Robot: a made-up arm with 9 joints. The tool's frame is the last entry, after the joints.
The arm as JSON. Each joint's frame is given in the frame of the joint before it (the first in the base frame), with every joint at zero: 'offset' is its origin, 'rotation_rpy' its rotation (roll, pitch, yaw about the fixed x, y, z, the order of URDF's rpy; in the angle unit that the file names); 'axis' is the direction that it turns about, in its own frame. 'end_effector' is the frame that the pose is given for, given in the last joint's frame.
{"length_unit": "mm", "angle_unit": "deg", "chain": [
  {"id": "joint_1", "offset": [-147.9, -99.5, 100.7], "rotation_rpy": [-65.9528, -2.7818, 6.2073], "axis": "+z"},
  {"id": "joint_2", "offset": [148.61, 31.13, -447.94], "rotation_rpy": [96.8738, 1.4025, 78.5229], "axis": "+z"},
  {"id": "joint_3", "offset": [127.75, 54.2, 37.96], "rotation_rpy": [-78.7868, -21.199, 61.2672], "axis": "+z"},
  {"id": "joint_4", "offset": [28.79, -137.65, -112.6], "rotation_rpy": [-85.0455, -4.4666, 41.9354], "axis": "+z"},
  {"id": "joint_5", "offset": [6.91, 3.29, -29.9], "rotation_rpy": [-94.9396, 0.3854, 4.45], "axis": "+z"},
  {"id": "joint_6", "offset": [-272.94, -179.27, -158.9], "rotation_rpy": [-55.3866, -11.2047, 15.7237], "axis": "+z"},
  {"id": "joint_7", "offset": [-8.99, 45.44, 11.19], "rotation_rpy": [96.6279, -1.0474, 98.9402], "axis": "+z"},
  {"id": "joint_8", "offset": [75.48, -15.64, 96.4], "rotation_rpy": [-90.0, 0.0, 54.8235], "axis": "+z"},
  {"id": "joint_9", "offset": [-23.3, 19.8, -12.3], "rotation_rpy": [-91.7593, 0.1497, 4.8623], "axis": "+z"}
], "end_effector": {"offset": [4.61, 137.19, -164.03], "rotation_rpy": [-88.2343, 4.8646, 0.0]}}
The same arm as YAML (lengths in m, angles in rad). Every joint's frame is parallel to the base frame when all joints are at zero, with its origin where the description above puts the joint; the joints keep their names.
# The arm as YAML. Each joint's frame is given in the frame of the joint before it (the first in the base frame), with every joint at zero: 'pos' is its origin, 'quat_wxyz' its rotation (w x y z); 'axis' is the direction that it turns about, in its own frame. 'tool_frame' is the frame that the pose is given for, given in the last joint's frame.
length_unit: m
angle_unit: rad
joints:
  - joint: joint_1
    pos: [-0.1479, -0.0995, 0.1007]
    quat_wxyz: [1.0, 0.0, 0.0, 0.0]
    axis: [-0.118402, 0.905718, 0.407008]
  - joint: joint_2
    pos: [0.2006, -0.3769, -0.2035]
    quat_wxyz: [1.0, 0.0, 0.0, 0.0]
    axis: [0.979704, -0.0855, 0.181301]
  - joint: joint_3
    pos: [0.063, 0.0974, -0.0851]
    quat_wxyz: [1.0, 0.0, 0.0, 0.0]
    axis: [0.0, 0.0, 1.0]
  - joint: joint_4
    pos: [0.136, -0.0358, -0.1126]
    quat_wxyz: [1.0, 0.0, 0.0, 0.0]
    axis: [-0.958831, -0.270609, 0.086103]
  - joint: joint_5
    pos: [0.0265, 0.0149, -0.0053]
    quat_wxyz: [1.0, 0.0, 0.0, 0.0]
    axis: [0.0, 0.0, -1.0]
  - joint: joint_6
    pos: [-0.1005, -0.3107, 0.1589]
    quat_wxyz: [1.0, 0.0, 0.0, 0.0]
    axis: [0.822314, -0.115402, -0.557209]
  - joint: joint_7
    pos: [0.035, -0.003, 0.0322]
    quat_wxyz: [1.0, 0.0, 0.0, 0.0]
    axis: [0.0, 1.0, 0.0]
  - joint: joint_8
    pos: [0.0307, 0.0964, 0.0707]
    quat_wxyz: [1.0, 0.0, 0.0, 0.0]
    axis: [0.0, 0.0, -1.0]
  - joint: joint_9
    pos: [-0.0233, -0.0198, 0.0123]
    quat_wxyz: [1.0, 0.0, 0.0, 0.0]
    axis: [-0.084802, -0.995925, 0.030701]
tool_frame:
  pos: [0.0185, 0.1672, 0.1321]
  quat_wxyz: [1.0, 0.000001, -0.000001, 0.0]

